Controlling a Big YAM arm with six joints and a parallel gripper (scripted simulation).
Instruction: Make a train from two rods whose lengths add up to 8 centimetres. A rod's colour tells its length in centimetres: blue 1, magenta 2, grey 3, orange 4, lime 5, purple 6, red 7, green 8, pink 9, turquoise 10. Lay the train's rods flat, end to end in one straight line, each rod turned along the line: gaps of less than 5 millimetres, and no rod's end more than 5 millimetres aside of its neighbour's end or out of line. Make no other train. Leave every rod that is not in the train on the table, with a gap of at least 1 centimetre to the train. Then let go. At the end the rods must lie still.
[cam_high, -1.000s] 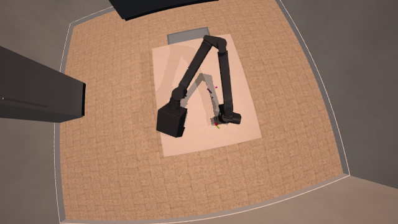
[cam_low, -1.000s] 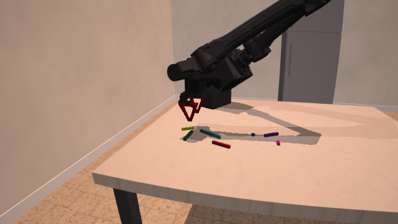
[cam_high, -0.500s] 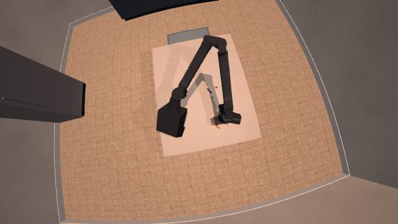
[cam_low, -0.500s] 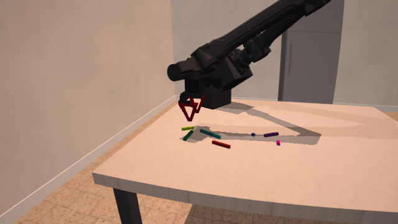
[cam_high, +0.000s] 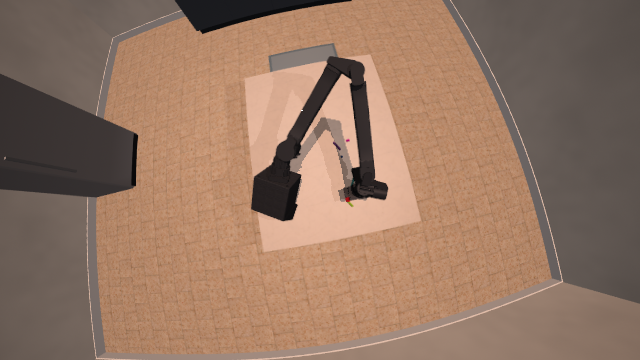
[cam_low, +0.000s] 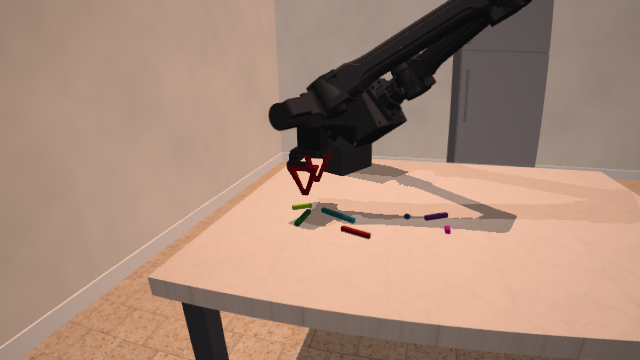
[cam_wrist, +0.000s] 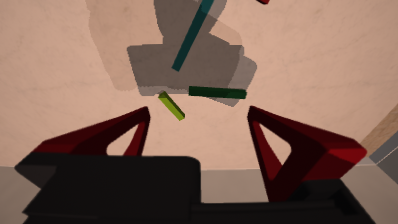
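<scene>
The magenta rod is 31 cm to the left of my hand, 8 cm behind it and 7 cm below it. The rest, counted from my hand: green rod: 7 cm below, 3 cm ahead, 1 cm to the right; turquoise rod: 7 cm below, 6 cm to the left, 2 cm behind; lime rod: 7 cm below, 5 cm to the right, 2 cm behind.
</scene>
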